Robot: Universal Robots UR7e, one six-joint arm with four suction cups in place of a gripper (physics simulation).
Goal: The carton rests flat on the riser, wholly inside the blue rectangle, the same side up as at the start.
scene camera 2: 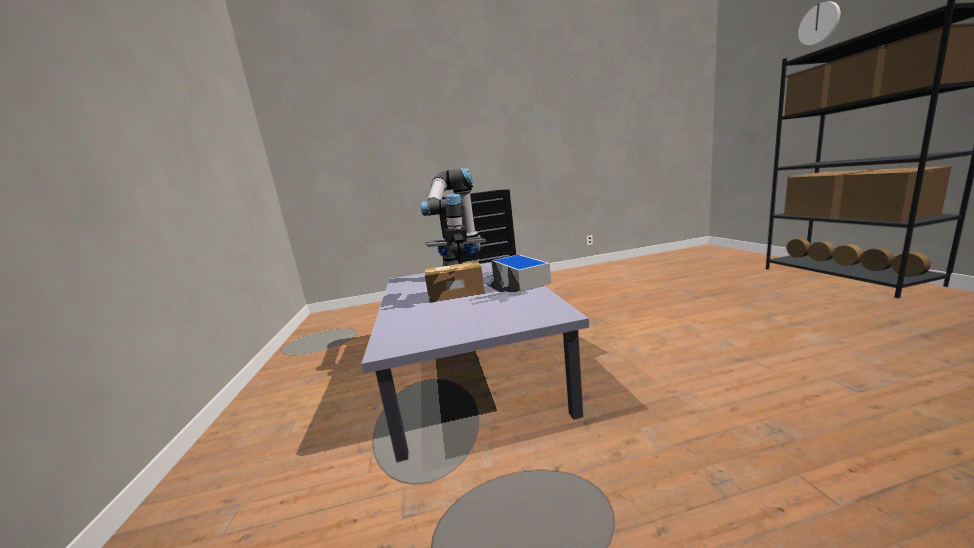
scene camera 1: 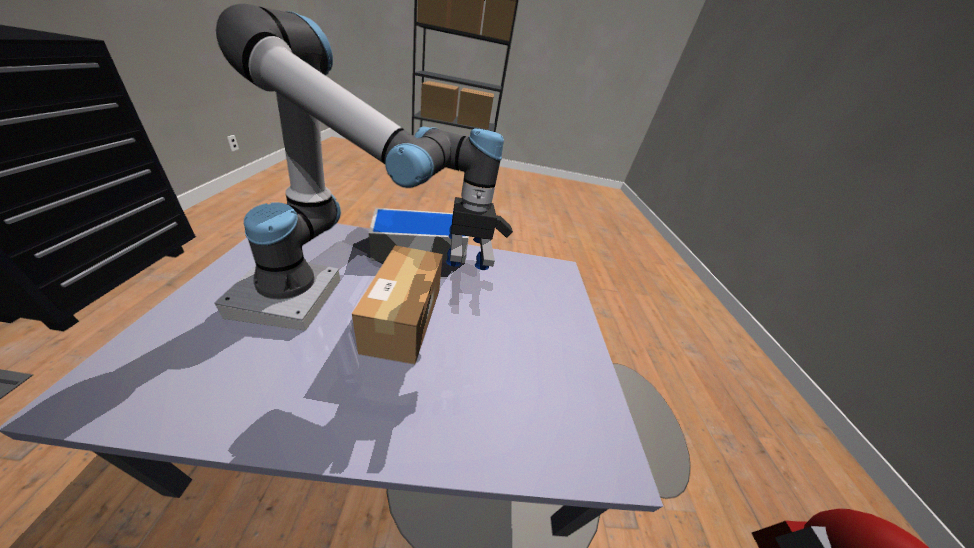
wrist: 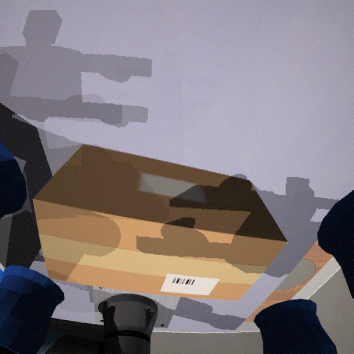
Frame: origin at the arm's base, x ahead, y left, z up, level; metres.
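Seen in the pictures: end effector, tool point: (scene camera 2: pixel 456 252) (scene camera 1: pixel 467 250) (wrist: pixel 166 269); arm's base, origin of the base link: (scene camera 1: pixel 285 281) (wrist: pixel 130 307).
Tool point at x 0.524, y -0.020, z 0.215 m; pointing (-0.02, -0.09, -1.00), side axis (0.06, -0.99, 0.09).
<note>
Offsets run from my tool point to a thing's top centre. Level surfaces: height alone.
The brown carton {dx -0.162, dy -0.016, dz -0.114 m} (scene camera 1: pixel 401 293) (scene camera 2: pixel 452 284) (wrist: pixel 165 240) rests on the table, its tape strip and barcode label on top. It lies apart from the blue rectangle {dx -0.191, dy +0.383, dz -0.150 m} (scene camera 1: pixel 412 222) (scene camera 2: pixel 521 261), which is on top of the grey riser {dx -0.191, dy +0.383, dz -0.150 m} (scene camera 1: pixel 384 246) (scene camera 2: pixel 533 276). In the scene camera 1 view the carton's far end is close to the riser's near side. My gripper (scene camera 1: pixel 467 258) (scene camera 2: pixel 456 249) (wrist: pixel 169 262) is open, suction off, with its blue cups raised beyond the carton's long side, away from the arm base. Nothing hangs from the cups. In the wrist view the cups stand at the frame's edges.
The arm base (scene camera 1: pixel 272 303) (wrist: pixel 129 317) stands on the table {dz -0.271 m} (scene camera 1: pixel 517 381) (scene camera 2: pixel 476 327) (wrist: pixel 225 100), on the carton's other side. A black drawer cabinet (scene camera 1: pixel 68 163) stands beyond the table. A shelf rack (scene camera 1: pixel 414 68) (scene camera 2: pixel 778 163) with boxes stands farther off.
</note>
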